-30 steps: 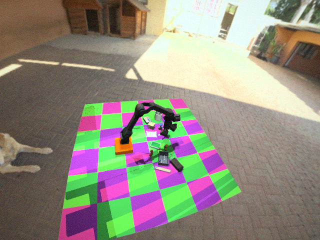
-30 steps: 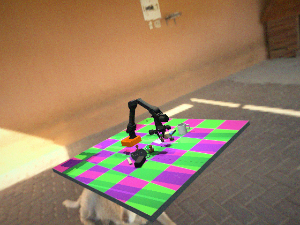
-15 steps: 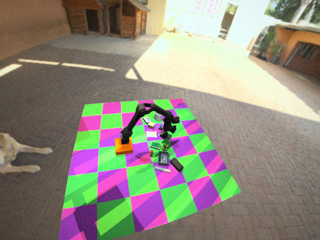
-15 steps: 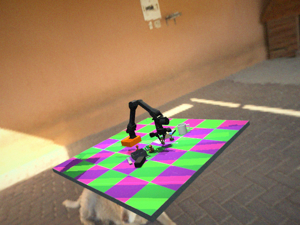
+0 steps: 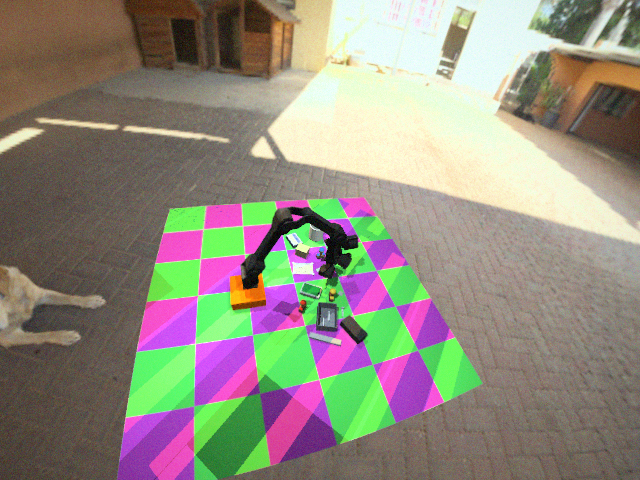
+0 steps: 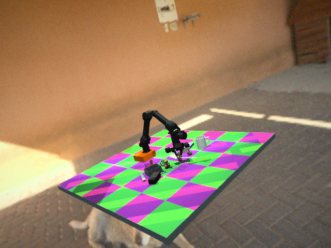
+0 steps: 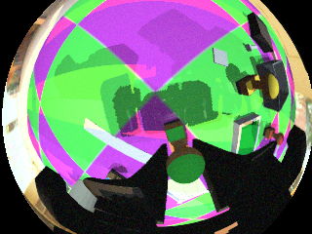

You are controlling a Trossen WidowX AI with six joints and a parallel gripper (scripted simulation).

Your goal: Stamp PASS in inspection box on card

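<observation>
Right now my gripper tip is right at the green-knobbed stamp. Round my gripper tip: blue-knobbed stamp: 1 cm behind, 12 cm to the left, 1 cm below; yellow-knobbed stamp: 2 cm behind, 13 cm to the right, 1 cm below; green ink pad: 10 cm behind, 8 cm to the right, 2 cm below.
</observation>
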